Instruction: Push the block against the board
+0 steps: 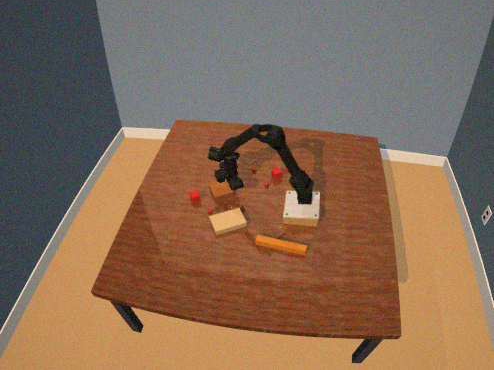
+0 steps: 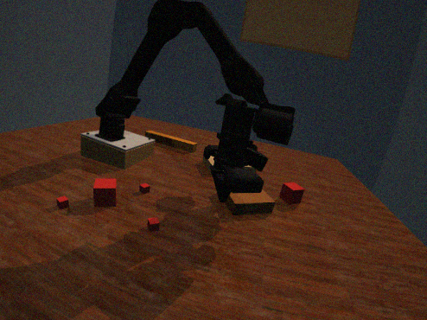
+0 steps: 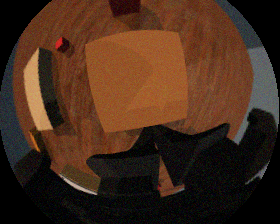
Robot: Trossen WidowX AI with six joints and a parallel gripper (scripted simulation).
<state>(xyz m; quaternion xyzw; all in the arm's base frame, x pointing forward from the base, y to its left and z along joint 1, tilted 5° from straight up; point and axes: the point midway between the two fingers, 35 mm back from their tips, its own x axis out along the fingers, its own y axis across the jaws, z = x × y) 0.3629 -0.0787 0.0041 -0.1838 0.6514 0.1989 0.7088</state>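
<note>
The brown square block lies 5 cm ahead of my gripper tip, 3 cm to the left of it and 1 cm above it. The rest, counted from my gripper tip: pale tan flat board: 23 cm to the left, 3 cm behind, 1 cm above; then long orange board: 33 cm to the left, 28 cm behind, 1 cm above.
</note>
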